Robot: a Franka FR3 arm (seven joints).
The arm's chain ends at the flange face. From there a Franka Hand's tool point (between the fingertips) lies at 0.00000 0.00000 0.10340 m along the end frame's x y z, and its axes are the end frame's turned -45 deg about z.
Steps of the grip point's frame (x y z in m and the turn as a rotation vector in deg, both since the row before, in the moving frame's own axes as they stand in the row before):
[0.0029, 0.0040, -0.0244, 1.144, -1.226, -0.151]
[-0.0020, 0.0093, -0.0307, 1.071, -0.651, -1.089]
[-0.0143, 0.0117, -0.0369, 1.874, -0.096, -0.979]
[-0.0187, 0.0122, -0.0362, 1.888, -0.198, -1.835]
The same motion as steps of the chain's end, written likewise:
[0.0079, 0.0007, -0.0244, -0.058, -1.676, -0.151]
[0.0074, 0.0085, -0.0307, 0.297, -1.218, -1.089]
[0.0007, 0.0206, -0.0368, 1.257, -1.393, -0.979]
[-0.0019, 0.0240, -0.0361, 1.195, -1.475, -1.835]

